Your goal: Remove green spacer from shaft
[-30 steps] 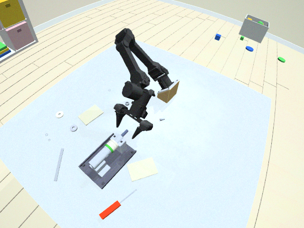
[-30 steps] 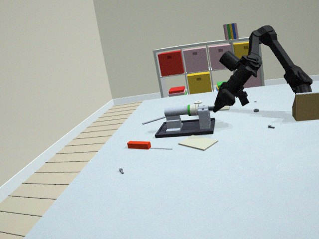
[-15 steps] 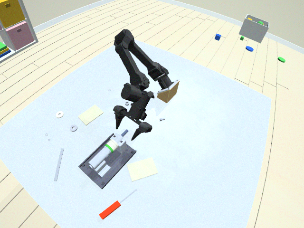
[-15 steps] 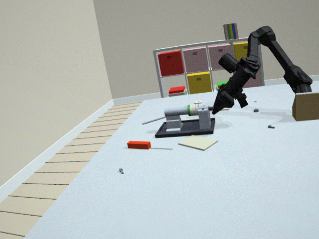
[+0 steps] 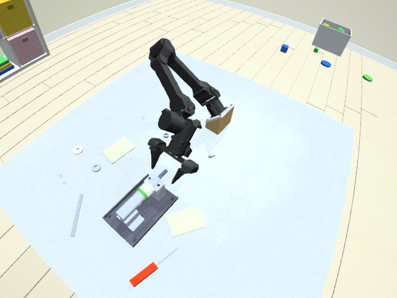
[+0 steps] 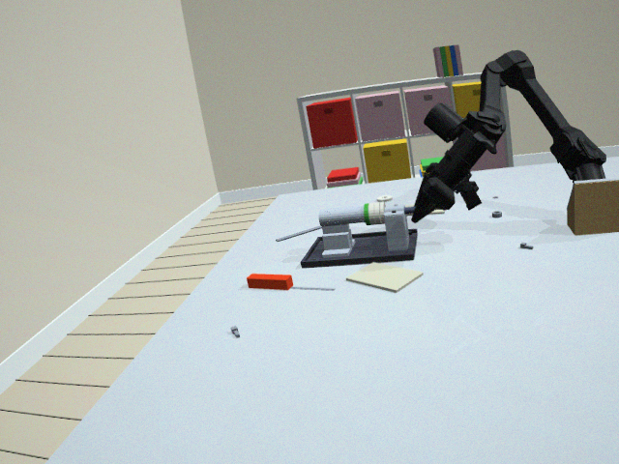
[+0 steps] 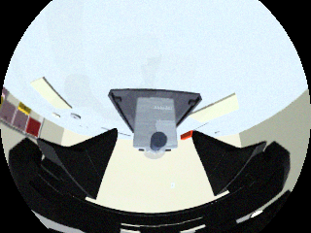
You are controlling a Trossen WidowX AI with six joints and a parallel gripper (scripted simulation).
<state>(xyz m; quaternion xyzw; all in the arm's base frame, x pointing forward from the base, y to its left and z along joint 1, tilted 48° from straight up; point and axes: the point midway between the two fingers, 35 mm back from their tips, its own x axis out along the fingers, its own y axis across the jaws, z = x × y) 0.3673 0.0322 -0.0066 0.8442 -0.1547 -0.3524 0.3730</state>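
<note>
Now: the grey-blue shaft 5 cm ahead of my gripper tip and 1 cm above it. Round my gripper tip: white spacer 7 cm ahead, 1 cm above; then green spacer 10 cm ahead, 1 cm above; then red-handled screwdriver 23 cm ahead, 17 cm to the left, 6 cm below.
</note>
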